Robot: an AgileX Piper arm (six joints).
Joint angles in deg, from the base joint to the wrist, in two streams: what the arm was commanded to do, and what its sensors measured. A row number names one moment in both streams.
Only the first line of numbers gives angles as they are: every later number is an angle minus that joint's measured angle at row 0.
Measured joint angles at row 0:
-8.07, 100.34, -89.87, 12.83, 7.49, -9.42
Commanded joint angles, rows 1 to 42:
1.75, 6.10, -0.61, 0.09, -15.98, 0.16
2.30, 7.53, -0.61, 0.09, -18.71, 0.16
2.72, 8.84, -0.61, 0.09, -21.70, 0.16
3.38, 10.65, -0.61, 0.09, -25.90, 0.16
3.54, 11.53, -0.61, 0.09, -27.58, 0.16
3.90, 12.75, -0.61, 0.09, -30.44, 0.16
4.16, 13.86, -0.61, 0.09, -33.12, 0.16
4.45, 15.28, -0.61, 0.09, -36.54, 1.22
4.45, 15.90, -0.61, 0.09, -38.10, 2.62
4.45, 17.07, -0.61, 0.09, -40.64, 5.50
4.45, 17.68, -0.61, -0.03, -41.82, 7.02
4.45, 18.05, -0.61, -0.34, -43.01, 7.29
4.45, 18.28, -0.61, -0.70, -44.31, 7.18
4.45, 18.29, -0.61, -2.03, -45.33, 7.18
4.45, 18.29, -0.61, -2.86, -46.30, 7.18
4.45, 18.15, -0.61, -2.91, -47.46, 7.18
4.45, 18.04, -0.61, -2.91, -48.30, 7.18
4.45, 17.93, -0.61, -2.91, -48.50, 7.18
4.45, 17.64, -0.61, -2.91, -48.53, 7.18
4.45, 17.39, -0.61, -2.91, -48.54, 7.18
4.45, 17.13, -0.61, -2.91, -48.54, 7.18
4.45, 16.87, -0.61, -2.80, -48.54, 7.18
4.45, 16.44, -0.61, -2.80, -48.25, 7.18
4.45, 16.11, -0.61, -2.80, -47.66, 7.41
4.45, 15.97, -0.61, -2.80, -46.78, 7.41
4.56, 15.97, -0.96, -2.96, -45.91, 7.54
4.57, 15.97, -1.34, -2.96, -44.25, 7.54
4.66, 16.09, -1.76, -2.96, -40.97, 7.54
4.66, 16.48, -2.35, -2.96, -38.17, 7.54
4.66, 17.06, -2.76, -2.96, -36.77, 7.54
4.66, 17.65, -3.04, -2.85, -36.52, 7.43
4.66, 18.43, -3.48, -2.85, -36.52, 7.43
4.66, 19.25, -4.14, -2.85, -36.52, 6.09
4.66, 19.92, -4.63, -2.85, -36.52, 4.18
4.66, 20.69, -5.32, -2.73, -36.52, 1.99
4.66, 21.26, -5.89, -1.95, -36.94, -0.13
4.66, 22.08, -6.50, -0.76, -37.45, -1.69
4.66, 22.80, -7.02, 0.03, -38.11, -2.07
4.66, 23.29, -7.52, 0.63, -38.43, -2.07
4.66, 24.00, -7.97, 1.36, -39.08, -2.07
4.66, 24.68, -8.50, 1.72, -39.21, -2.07
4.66, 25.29, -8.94, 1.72, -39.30, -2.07
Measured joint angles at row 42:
4.61, 23.37, -7.01, -0.09, -37.10, -0.65
